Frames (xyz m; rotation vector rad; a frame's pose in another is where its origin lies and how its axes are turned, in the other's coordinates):
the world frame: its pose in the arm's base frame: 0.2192 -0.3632 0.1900 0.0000 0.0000 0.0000
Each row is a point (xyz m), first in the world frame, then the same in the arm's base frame.
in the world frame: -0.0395 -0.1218 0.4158
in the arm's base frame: 0.1797 -0.4850 0.6058
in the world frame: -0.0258 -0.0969 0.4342
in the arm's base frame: 0.1934 -0.4601 0.6242
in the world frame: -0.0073 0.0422 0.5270
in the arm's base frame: 0.2119 -0.3210 0.7170
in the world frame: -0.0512 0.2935 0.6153
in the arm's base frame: 0.1680 -0.0697 0.8053
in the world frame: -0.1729 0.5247 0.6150
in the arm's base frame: 0.0463 0.1615 0.8050
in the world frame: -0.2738 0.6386 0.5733
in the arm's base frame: -0.0546 0.2754 0.7633
